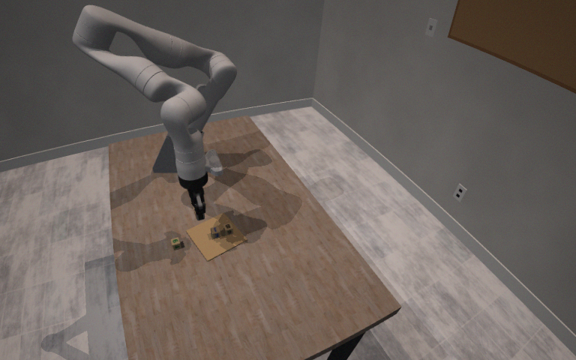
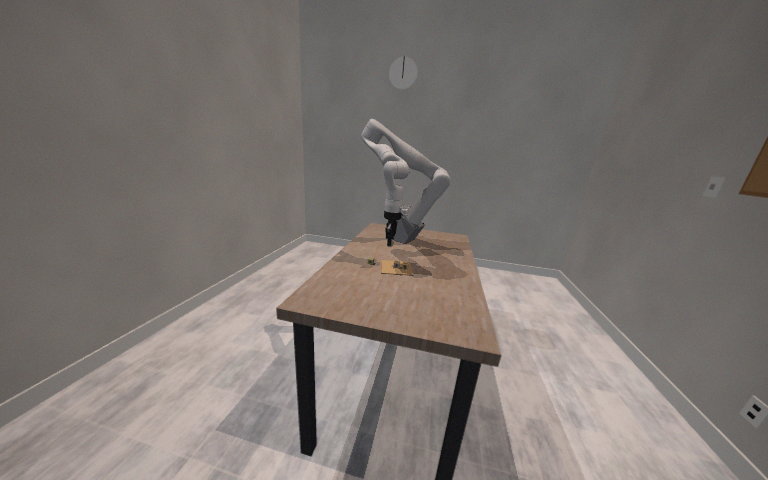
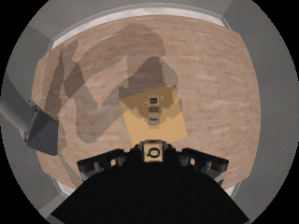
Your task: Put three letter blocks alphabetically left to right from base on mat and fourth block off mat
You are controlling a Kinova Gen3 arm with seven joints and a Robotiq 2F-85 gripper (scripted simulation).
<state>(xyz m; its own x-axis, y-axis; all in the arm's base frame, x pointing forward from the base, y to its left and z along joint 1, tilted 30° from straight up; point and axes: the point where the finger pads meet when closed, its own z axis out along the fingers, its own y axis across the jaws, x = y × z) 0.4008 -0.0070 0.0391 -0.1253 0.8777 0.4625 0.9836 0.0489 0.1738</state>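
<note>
Right now the tan mat is 4 cm to the left of my hand and 12 cm below it. From my hand the other things lie so: block: 1 cm below.
</note>
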